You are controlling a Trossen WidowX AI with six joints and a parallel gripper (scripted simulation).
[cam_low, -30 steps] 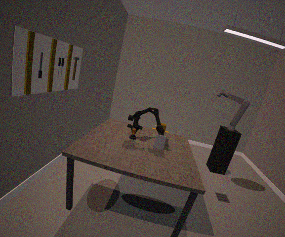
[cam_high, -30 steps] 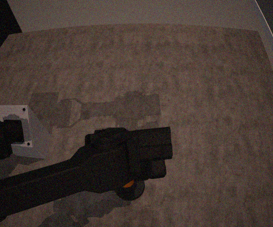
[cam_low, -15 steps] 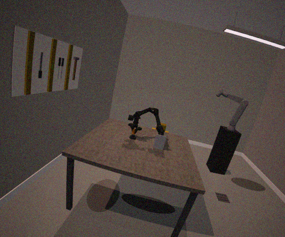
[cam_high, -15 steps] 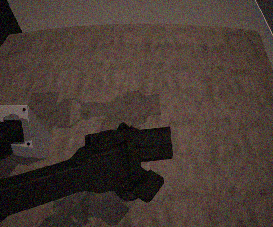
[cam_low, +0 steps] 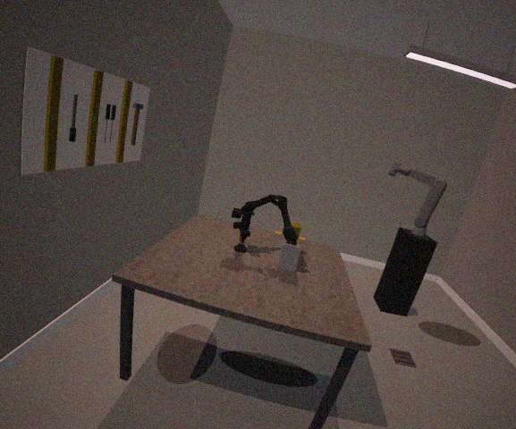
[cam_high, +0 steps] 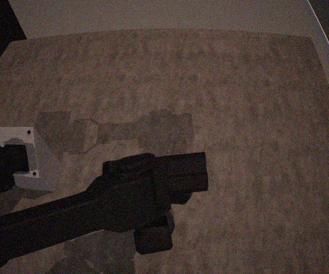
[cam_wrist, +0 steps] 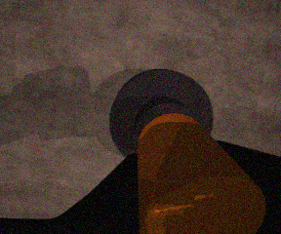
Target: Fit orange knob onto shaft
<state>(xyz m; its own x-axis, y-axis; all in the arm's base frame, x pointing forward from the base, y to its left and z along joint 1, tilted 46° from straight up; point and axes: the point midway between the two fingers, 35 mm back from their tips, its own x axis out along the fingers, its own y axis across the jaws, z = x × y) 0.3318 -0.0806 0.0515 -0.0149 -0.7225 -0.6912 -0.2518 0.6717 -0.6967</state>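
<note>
The orange knob is 3 cm above my gripper tip. The rest, counted from my gripper tip: D-shaft pedestal: 4 cm below.
</note>
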